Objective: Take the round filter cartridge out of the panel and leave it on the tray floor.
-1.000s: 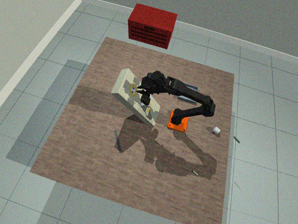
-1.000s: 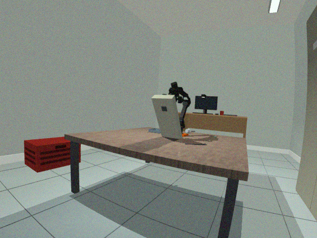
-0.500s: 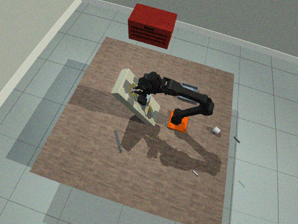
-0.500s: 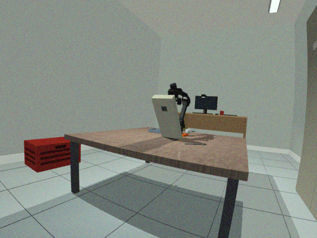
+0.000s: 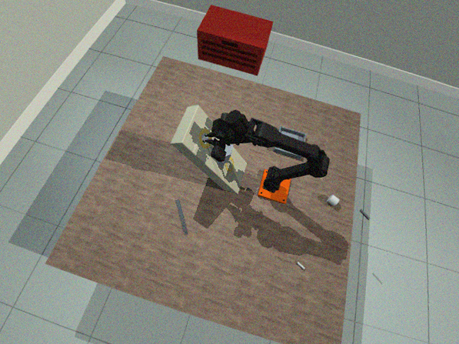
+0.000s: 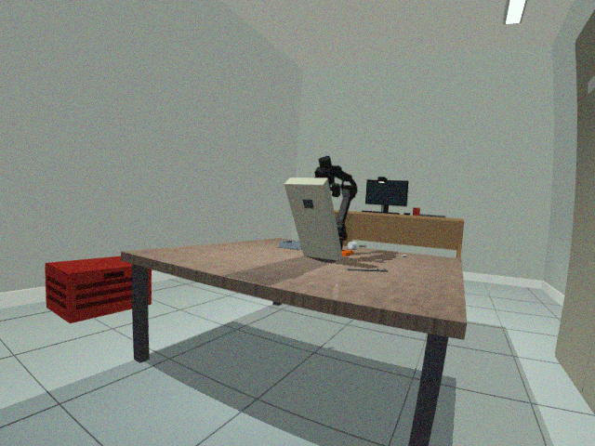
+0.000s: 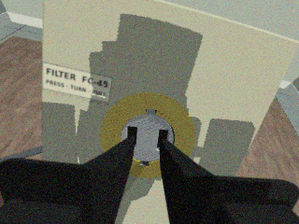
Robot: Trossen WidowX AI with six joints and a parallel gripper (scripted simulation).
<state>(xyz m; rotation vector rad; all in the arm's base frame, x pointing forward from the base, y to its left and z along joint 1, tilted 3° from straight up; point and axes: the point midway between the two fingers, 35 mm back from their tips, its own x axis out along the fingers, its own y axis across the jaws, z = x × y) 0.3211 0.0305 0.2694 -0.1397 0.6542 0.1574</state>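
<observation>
Now: gripper tip 20 mm short of the round grey filter cartridge and 10 mm above it. From my gripper tip the other things lie so: small pale shelf (80 mm behind, 10 mm to the right, 100 mm below); grey tray (360 mm behind, 320 mm to the right, 280 mm below); small pin (590 mm behind, 270 mm to the left, 280 mm below).
</observation>
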